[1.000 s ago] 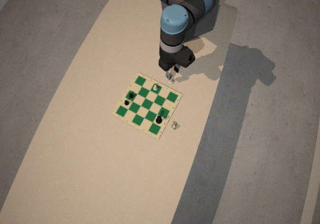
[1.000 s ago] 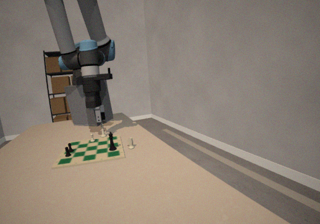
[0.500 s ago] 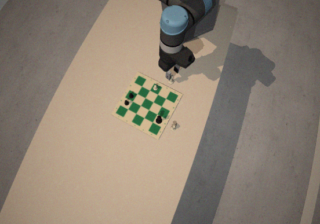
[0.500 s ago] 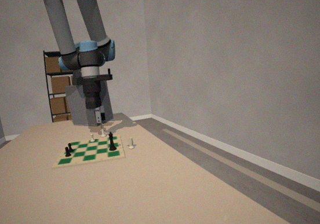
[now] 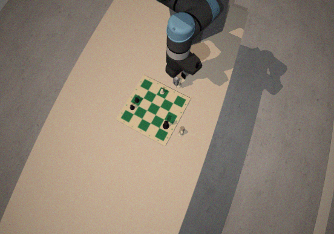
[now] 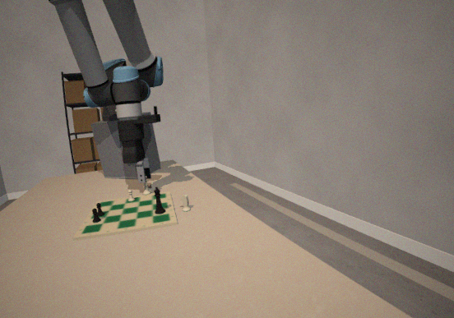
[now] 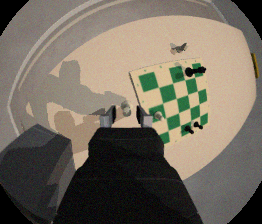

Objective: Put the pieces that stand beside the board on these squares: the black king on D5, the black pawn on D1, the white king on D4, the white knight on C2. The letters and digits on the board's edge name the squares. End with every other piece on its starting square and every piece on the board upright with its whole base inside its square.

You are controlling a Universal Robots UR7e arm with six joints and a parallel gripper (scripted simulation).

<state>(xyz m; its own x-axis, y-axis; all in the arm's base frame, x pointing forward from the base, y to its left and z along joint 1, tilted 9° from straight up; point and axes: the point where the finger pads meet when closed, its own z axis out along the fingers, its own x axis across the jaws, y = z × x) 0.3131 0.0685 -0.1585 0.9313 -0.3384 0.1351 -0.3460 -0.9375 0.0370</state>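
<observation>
Now: hand 3 cm above the white king. Also, from my hand: board 14 cm ahead, 6 cm below, 4 cm to the right; small white piece 6 cm ahead, 4 cm to the right, 4 cm below; black king 18 cm ahead, 3 cm to the left, 2 cm below.
</observation>
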